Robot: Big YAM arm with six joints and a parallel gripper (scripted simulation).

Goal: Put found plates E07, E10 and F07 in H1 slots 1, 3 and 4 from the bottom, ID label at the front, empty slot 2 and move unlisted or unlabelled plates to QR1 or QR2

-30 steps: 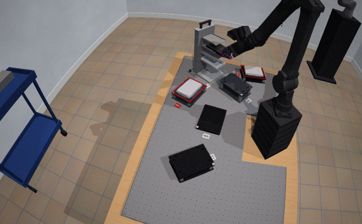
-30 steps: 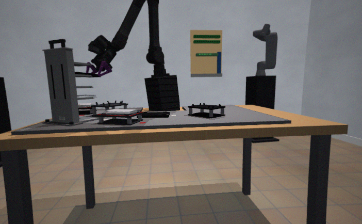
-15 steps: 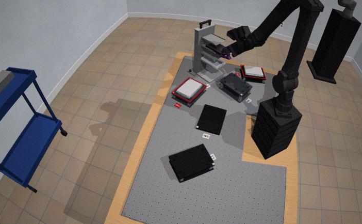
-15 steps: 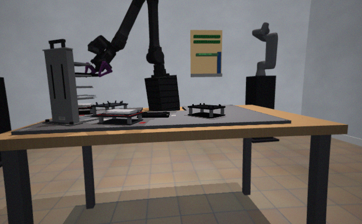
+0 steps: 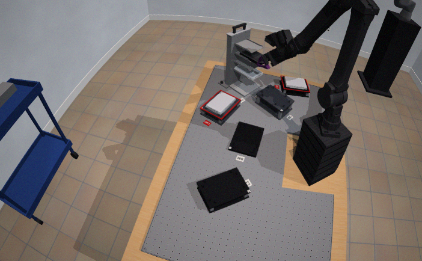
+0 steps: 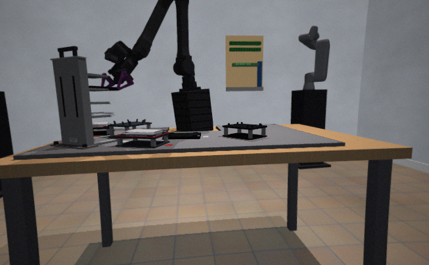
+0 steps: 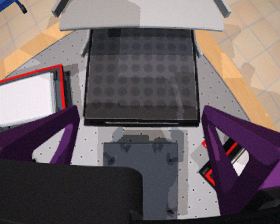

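The dark plate lies 5 cm ahead of my hand and 4 cm to the right of it. From my hand the other things lie so: H1 deck label (22 cm below, 9 cm ahead, 5 cm to the left); grey plate hotel H1 (13 cm ahead, 10 cm to the right, 6 cm below); regrip nest (17 cm below, 8 cm behind, 6 cm to the left).
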